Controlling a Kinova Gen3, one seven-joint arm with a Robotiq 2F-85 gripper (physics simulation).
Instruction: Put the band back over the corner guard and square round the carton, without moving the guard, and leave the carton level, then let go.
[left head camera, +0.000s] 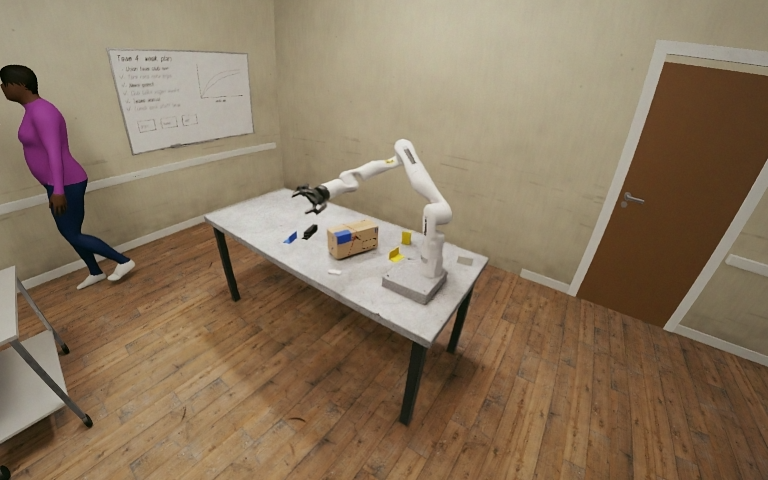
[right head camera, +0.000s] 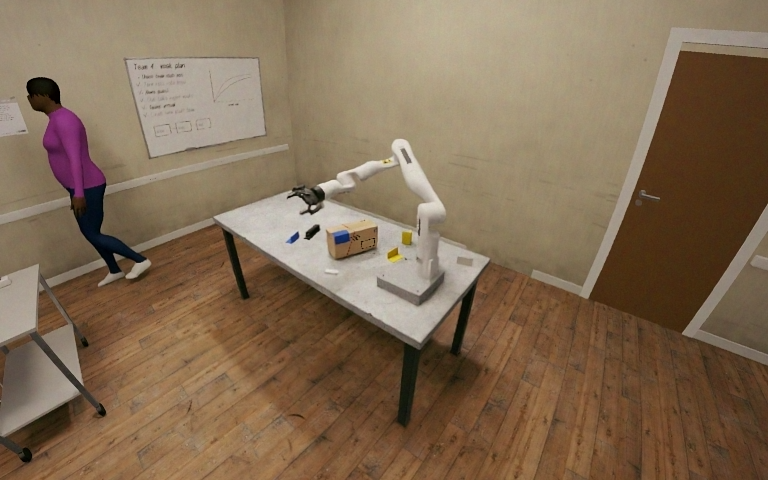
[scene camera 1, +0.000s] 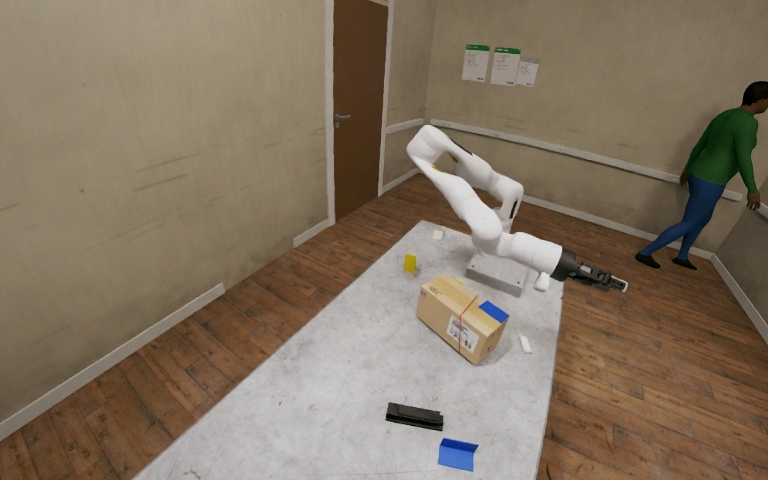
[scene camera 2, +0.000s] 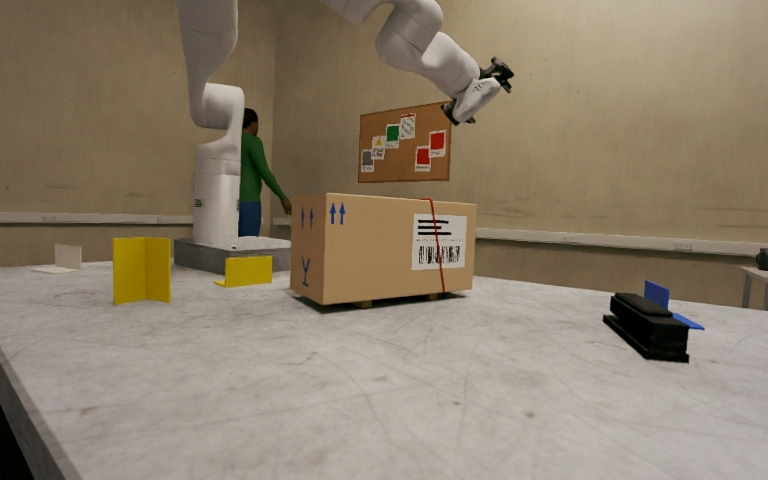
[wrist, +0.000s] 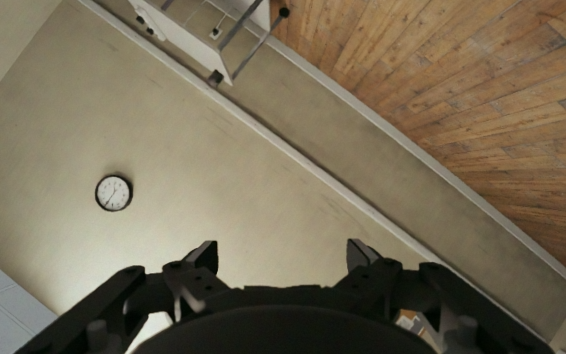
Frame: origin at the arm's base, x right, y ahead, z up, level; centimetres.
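Where they show: gripper, between the fingertips: (left head camera: 298, 204) (right head camera: 293, 205) (scene camera 1: 617, 288) (scene camera 2: 489, 105) (wrist: 282, 254); arm's base, origin of its link: (left head camera: 429, 272) (right head camera: 425, 272) (scene camera 2: 215, 240).
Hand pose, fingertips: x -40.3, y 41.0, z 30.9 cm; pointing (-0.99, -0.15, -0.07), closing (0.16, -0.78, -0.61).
Observation:
Things, the pixels of their centre, and the offset from my fingertips. "pt": a spot on its surface instead.
- carton, middle of its body: (scene camera 2: 386, 244) (scene camera 1: 459, 316) (left head camera: 353, 237) (right head camera: 352, 237) dx +32.5, dy +3.3, dz -28.5 cm
- blue corner guard, middle of its body: (scene camera 1: 492, 316) (left head camera: 342, 236) (right head camera: 340, 236) dx +23.7, dy +1.3, dz -24.0 cm
- thin red band, a spot on its surface: (scene camera 2: 436, 237) pt dx +29.2, dy +9.7, dz -27.0 cm
- black block-like object, middle of its body: (scene camera 2: 640, 320) (scene camera 1: 415, 415) (left head camera: 310, 231) (right head camera: 312, 231) dx +25.6, dy +34.4, dz -34.2 cm
- loose blue angle piece, middle of its body: (scene camera 2: 672, 303) (scene camera 1: 458, 454) (left head camera: 289, 236) (right head camera: 292, 236) dx +12.8, dy +35.8, dz -33.9 cm
- small white piece, middle of its body: (scene camera 1: 525, 345) (left head camera: 334, 272) dx +11.9, dy -6.9, dz -35.6 cm
The carton (left head camera: 365, 242) (right head camera: 339, 249) (scene camera 1: 444, 301) (scene camera 2: 368, 249) stands on low blocks on the table and looks roughly level. A blue corner guard (left head camera: 342, 236) (right head camera: 340, 236) (scene camera 1: 493, 311) sits over its top edge near one end. The thin red band (scene camera 1: 460, 339) (scene camera 2: 436, 237) runs over the top and down the label side, slanting, beside the guard rather than over it. Its run on the guard's side is too small to tell clearly. My gripper (left head camera: 301, 203) (right head camera: 296, 203) (scene camera 2: 491, 103) (wrist: 282, 254) is open and empty, high above the table and away from the carton.
A black block-like object (left head camera: 309, 231) (scene camera 1: 414, 416) (scene camera 2: 648, 328) and a loose blue angle piece (left head camera: 291, 237) (scene camera 1: 457, 454) lie beyond the carton's guard end. Yellow angle pieces (left head camera: 406, 237) (left head camera: 395, 254) stand near the robot base (left head camera: 413, 283). A small white piece (left head camera: 334, 272) (scene camera 1: 525, 343) lies beside the carton.

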